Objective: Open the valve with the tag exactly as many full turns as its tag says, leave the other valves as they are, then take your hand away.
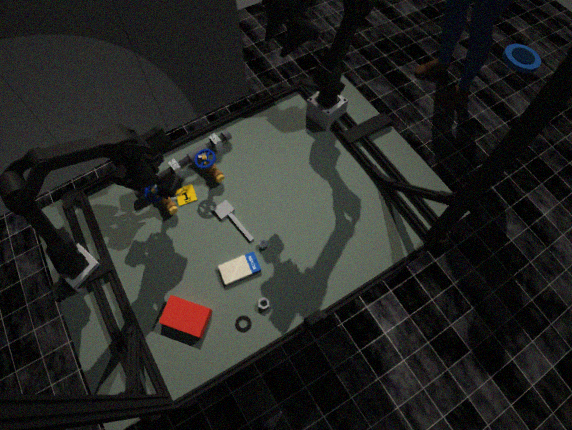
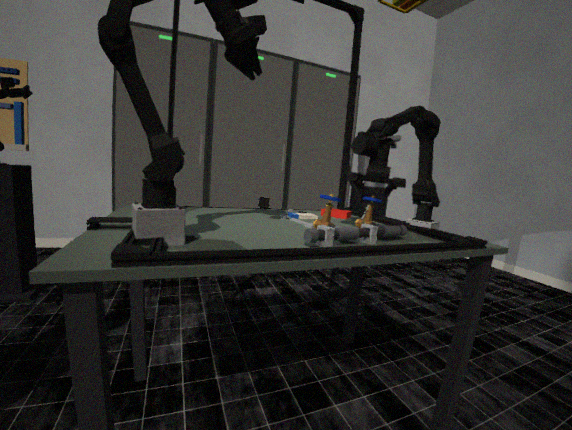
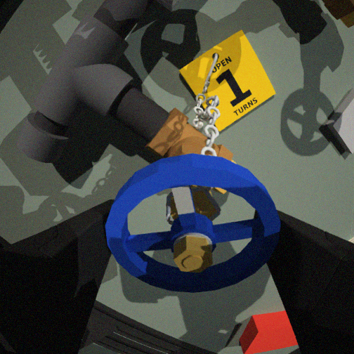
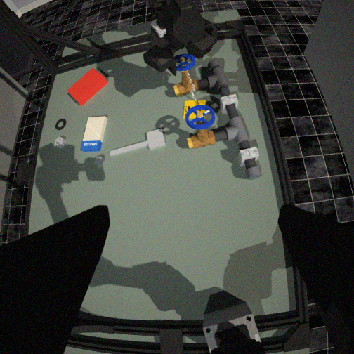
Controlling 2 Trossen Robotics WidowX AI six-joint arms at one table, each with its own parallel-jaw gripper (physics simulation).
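Frame: origin at the left arm's base, x ahead, y left, z up, level; centimetres.
Seen in the pictures: left gripper, fingertip midpoint: (image 1: 157, 195) (image 2: 371, 205); right gripper, fingertip midpoint: (image 1: 274, 48) (image 2: 256, 77); left arm's base, link origin: (image 1: 75, 265) (image 2: 423, 220); right arm's base, link origin: (image 1: 327, 99) (image 2: 157, 206).
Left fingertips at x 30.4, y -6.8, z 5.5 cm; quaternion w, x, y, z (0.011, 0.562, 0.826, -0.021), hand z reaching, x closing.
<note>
Offsets run from my left fingertips to a thing's middle. "spot": to the spot under its first point.
The tagged valve's blue handwheel @[dx +0.0, dy +0.1, dz +2.0 cm] (image 1: 151, 192) (image 2: 371, 199) (image 3: 192, 170) (image 4: 193, 62) sits upright on its brass stem. Its yellow tag @[dx +7.5, dy -1.3, dz -9.1 cm] (image 1: 186, 195) (image 3: 250, 60) (image 4: 189, 106) reads "OPEN 1 TURNS" and lies on the table, chained to the valve. My left gripper (image 3: 188, 211) (image 4: 183, 67) is shut on this wheel, one finger at each side of the rim. The other valve's blue wheel @[spot: dx +16.8, dy -4.2, dz +3.0 cm] (image 1: 204, 158) (image 2: 330, 198) (image 4: 200, 116) stands beside it on the same grey pipe, with no finger on it. My right gripper (image 2: 256, 76) (image 4: 195, 215) is open and empty, high above the table.
The grey pipe (image 4: 237, 122) lies near the table edge. A grey paddle-shaped tool @[spot: dx +9.7, dy -23.1, dz -8.6 cm] (image 1: 241, 227) (image 4: 156, 139), a white and blue box @[dx -0.4, dy -31.0, dz -8.7 cm] (image 1: 235, 270) (image 4: 95, 129), a red box @[dx -20.1, dy -28.5, dz -8.0 cm] (image 1: 186, 316) (image 4: 88, 86), a black ring @[dx -11.7, dy -41.8, dz -9.3 cm] (image 1: 237, 324) and a nut @[dx -4.0, dy -43.0, dz -8.7 cm] (image 1: 259, 304) lie on the table.
</note>
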